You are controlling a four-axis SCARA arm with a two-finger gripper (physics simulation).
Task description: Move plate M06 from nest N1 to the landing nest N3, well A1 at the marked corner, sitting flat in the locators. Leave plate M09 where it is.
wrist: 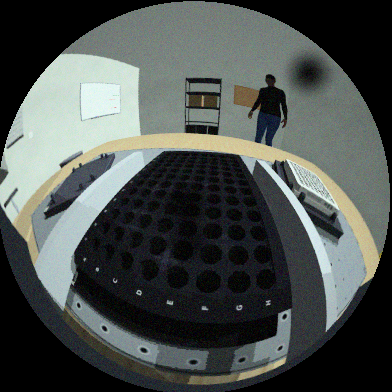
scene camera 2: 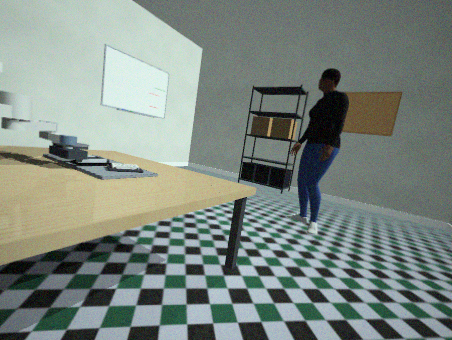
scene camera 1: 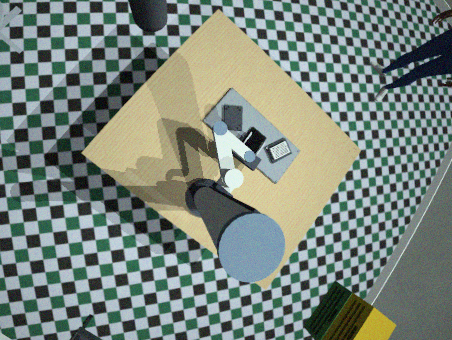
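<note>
A black well plate (scene camera 1: 257,139) (wrist: 195,225), which I take for M06, is at the middle of the grey deck board (scene camera 1: 270,172) (scene camera 2: 107,175). My gripper (scene camera 1: 254,140) (wrist: 196,162) is shut on it, with a pale finger along each long side. Row letters A to H show at its near edge in the wrist view. Its height over the dark base beneath is hard to tell. A white plate (scene camera 1: 278,149) (scene camera 2: 125,166) (wrist: 312,187), which I take for M09, sits in the nest to the right. An empty dark nest (scene camera 1: 232,117) (wrist: 82,180) is to the left. Plate and nest names are not readable.
The deck board lies on a wooden table (scene camera 1: 175,100) (scene camera 2: 190,197). The dark arm column (scene camera 1: 215,200) stands close to the board. A person (scene camera 2: 325,125) (wrist: 271,105) stands beyond the table, near a black shelf rack (scene camera 2: 277,91).
</note>
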